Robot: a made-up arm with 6 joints.
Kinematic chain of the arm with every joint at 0, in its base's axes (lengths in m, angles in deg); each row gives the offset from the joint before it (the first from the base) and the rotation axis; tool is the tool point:
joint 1: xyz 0 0 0.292 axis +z
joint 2: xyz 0 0 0 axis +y
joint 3: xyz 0 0 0.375 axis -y
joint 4: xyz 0 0 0 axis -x
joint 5: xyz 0.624 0 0 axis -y
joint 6: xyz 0 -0.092 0 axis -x
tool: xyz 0 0 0
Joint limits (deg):
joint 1: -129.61..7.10
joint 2: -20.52..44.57
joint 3: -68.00..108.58
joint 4: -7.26..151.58
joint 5: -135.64..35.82
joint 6: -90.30..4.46
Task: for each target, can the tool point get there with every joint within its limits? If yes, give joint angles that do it. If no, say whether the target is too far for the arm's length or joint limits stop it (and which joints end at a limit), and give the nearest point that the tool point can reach.
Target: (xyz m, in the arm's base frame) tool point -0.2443 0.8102 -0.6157
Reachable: no: too far | nearest point 0.0536 0.0882 -0.0339 | short by 0.974 m
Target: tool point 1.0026 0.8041 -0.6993
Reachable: no: too far | nearest point 0.5932 0.1554 0.0372 | short by 1.063 m
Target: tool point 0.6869 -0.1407 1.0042
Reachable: yes | joints -12.45 36.23 68.41 96.69 -28.52 -7.02
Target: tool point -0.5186 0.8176 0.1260
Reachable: no: joint limits stop it (at a limit: joint 1, joint 2, joint 3, joint 4) | nearest point -0.0786 0.0482 -0.0126 | short by 0.897 m
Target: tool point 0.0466 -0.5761 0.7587
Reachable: yes | joints -86.48 -6.99 -6.70 96.93 -77.32 -32.89
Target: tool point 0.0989 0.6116 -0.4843
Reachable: no: joint limits stop it (at a limit: joint 1, joint 2, joint 4) | nearest point 0.1981 0.1062 -0.0641 | short by 0.665 m
